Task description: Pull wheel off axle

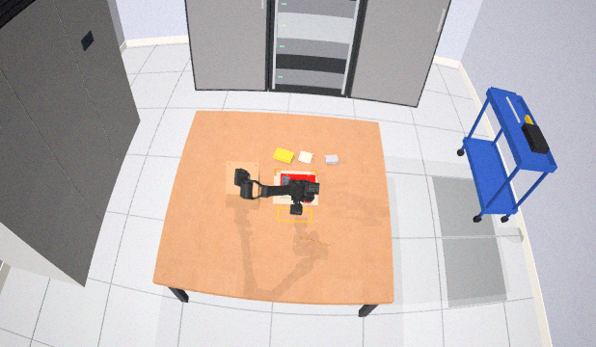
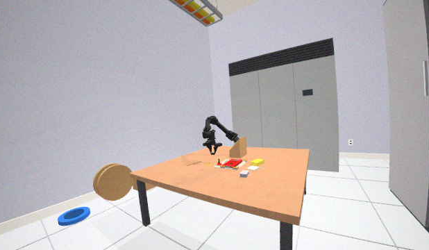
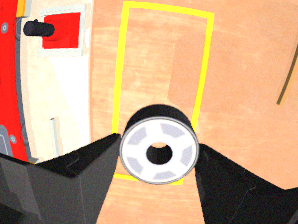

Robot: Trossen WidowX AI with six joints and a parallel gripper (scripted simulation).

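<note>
Now: the wheel right at my gripper tip. Round my gripper tip: black axle: 50 mm ahead, 110 mm to the left, 50 mm below; then yellow block: 140 mm behind, 390 mm to the left, 70 mm below; then white block: 10 mm behind, 410 mm to the left, 80 mm below.
</note>
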